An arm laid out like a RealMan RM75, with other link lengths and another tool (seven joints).
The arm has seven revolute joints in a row. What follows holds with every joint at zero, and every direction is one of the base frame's. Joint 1 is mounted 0.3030 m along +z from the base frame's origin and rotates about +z. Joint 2 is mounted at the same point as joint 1 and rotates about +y. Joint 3 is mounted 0.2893 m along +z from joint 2 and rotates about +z. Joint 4 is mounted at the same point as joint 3 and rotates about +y. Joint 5 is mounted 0.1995 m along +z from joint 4 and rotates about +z. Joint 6 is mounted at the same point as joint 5 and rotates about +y. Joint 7 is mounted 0.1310 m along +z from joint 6 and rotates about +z. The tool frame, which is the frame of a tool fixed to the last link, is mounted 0.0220 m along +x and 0.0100 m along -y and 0.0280 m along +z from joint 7; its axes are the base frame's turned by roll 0.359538, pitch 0.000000 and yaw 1.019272 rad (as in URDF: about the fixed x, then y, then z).
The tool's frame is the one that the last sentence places.
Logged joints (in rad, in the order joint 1, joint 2, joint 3, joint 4, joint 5, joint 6, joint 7), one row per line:
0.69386 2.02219 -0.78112 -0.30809 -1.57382 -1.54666 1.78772
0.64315 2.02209 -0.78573 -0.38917 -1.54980 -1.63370 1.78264
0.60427 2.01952 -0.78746 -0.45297 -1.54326 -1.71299 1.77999
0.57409 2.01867 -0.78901 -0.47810 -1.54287 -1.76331 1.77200
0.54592 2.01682 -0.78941 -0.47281 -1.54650 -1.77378 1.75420
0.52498 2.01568 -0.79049 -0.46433 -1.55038 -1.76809 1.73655
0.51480 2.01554 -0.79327 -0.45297 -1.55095 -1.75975 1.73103
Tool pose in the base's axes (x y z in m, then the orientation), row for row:
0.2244 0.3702 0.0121 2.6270 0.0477 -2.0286
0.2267 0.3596 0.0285 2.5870 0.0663 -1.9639
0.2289 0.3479 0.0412 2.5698 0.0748 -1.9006
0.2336 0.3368 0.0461 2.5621 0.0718 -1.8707
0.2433 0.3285 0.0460 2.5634 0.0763 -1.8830
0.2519 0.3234 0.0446 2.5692 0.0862 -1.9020
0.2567 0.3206 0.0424 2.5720 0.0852 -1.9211
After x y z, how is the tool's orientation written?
As angles about the fixed x, y, z axes (roll, pitch, yaw), in radians.
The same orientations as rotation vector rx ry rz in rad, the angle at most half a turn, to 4 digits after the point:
1.5118 -2.3966 -0.6688
1.5772 -2.3139 -0.7144
1.6402 -2.2426 -0.7249
1.6644 -2.2070 -0.7222
1.6559 -2.2210 -0.7283
1.6462 -2.2460 -0.7367
1.6275 -2.2666 -0.7375

